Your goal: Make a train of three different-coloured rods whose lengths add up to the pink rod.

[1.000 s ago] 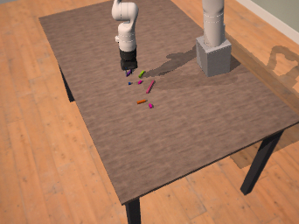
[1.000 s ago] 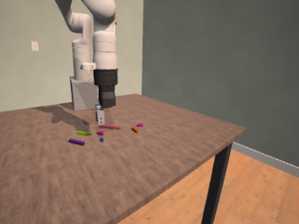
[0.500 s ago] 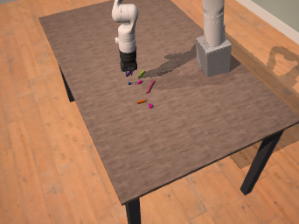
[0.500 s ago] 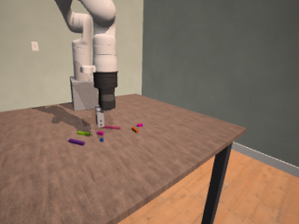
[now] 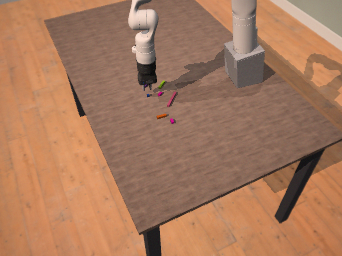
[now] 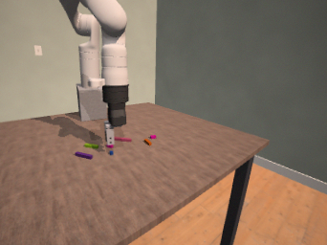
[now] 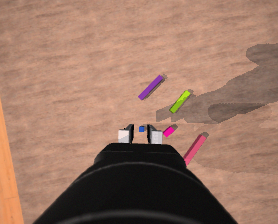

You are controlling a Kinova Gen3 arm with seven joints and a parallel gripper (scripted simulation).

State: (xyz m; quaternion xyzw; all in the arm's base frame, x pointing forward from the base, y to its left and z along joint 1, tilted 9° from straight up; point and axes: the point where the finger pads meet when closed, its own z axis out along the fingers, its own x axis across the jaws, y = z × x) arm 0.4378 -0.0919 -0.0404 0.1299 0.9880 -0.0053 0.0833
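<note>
My gripper is now 6 cm above the blue rod. From my hand the other things lie so: purple rod: 7 cm to the right, 6 cm below, 4 cm behind; then pink rod: 8 cm behind, 7 cm to the left, 6 cm below; then lime rod: 9 cm behind, 6 cm below, 3 cm to the right.
</note>
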